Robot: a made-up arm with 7 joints. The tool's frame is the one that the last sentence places.
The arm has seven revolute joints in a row. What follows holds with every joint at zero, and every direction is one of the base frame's.
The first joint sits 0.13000 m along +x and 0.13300 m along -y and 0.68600 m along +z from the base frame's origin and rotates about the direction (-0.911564, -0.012, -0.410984).
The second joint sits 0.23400 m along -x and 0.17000 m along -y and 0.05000 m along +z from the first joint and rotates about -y.
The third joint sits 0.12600 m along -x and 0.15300 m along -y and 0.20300 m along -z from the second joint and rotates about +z.
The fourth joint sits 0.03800 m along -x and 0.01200 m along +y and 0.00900 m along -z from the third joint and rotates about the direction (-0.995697, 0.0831, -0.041).
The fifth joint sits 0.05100 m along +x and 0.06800 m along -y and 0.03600 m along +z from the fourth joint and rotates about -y.
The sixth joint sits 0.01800 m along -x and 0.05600 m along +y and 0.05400 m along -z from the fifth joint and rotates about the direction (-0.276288, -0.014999, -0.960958).
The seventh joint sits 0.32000 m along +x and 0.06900 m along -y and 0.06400 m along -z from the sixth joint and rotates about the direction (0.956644, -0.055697, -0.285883).
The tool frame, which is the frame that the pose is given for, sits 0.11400 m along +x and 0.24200 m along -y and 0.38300 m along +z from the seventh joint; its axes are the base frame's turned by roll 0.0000, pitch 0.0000 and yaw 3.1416 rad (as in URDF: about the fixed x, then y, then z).
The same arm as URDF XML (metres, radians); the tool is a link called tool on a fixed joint. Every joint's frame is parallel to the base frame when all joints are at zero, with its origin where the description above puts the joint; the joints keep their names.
<robot name="arm">
  <link name="base"/>
  <link name="link1"/>
  <link name="link2"/>
  <link name="link3"/>
  <link name="link4"/>
  <link name="link5"/>
  <link name="link6"/>
  <link name="link7"/>
  <link name="tool"/>
  <joint name="joint 1" type="continuous">
    <parent link="base"/>
    <child link="link1"/>
    <origin xyz="0.13 -0.133 0.686"/>
    <axis xyz="-0.911564 -0.012 -0.410984"/>
  </joint>
  <joint name="joint 2" type="continuous">
    <parent link="link1"/>
    <child link="link2"/>
    <origin xyz="-0.234 -0.17 0.05"/>
    <axis xyz="0 -1 0"/>
  </joint>
  <joint name="joint 3" type="continuous">
    <parent link="link2"/>
    <child link="link3"/>
    <origin xyz="-0.126 -0.153 -0.203"/>
    <axis xyz="0 0 1"/>
  </joint>
  <joint name="joint 4" type="continuous">
    <parent link="link3"/>
    <child link="link4"/>
    <origin xyz="-0.038 0.012 -0.009"/>
    <axis xyz="-0.995697 0.0831 -0.041"/>
  </joint>
  <joint name="joint 5" type="continuous">
    <parent link="link4"/>
    <child link="link5"/>
    <origin xyz="0.051 -0.068 0.036"/>
    <axis xyz="0 -1 0"/>
  </joint>
  <joint name="joint 6" type="continuous">
    <parent link="link5"/>
    <child link="link6"/>
    <origin xyz="-0.018 0.056 -0.054"/>
    <axis xyz="-0.276288 -0.014999 -0.960958"/>
  </joint>
  <joint name="joint 7" type="continuous">
    <parent link="link6"/>
    <child link="link7"/>
    <origin xyz="0.32 -0.069 -0.064"/>
    <axis xyz="0.956636 -0.055702 -0.285911"/>
  </joint>
  <joint name="tool_joint" type="fixed">
    <parent link="link7"/>
    <child link="tool"/>
    <origin xyz="0.114 -0.242 0.383" rpy="0 0 -3.1416"/>
  </joint>
</robot>

